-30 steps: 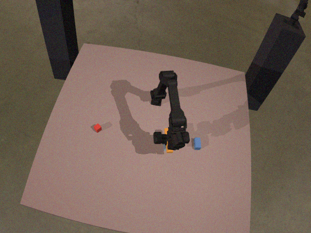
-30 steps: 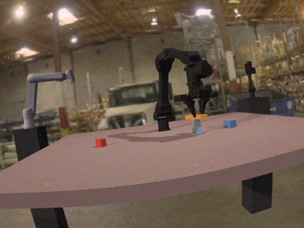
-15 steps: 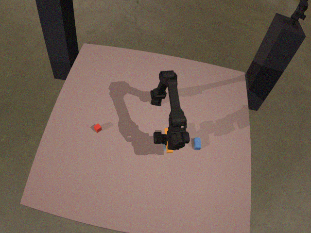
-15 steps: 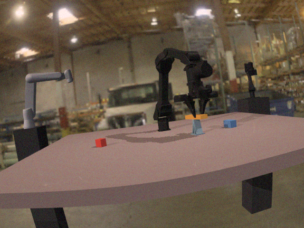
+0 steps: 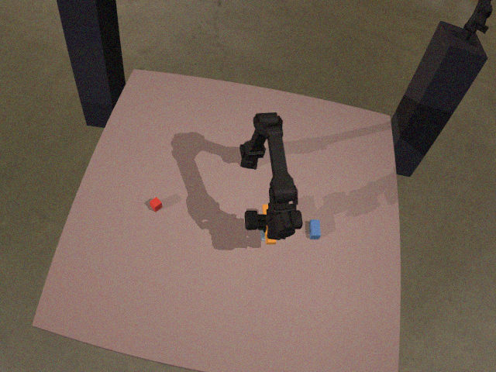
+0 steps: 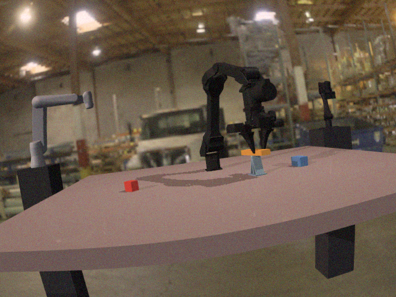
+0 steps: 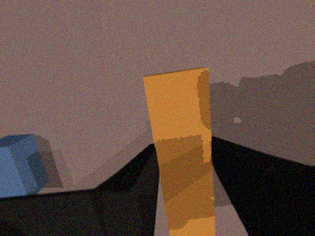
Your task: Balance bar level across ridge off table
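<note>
Right now my gripper tip is 30 mm past the orange bar and 10 mm to the left of it. From my gripper tip the other things lie so: blue block (170 mm to the left, 70 mm behind, 60 mm below); red cube (420 mm to the right, 60 mm below, 50 mm behind).
</note>
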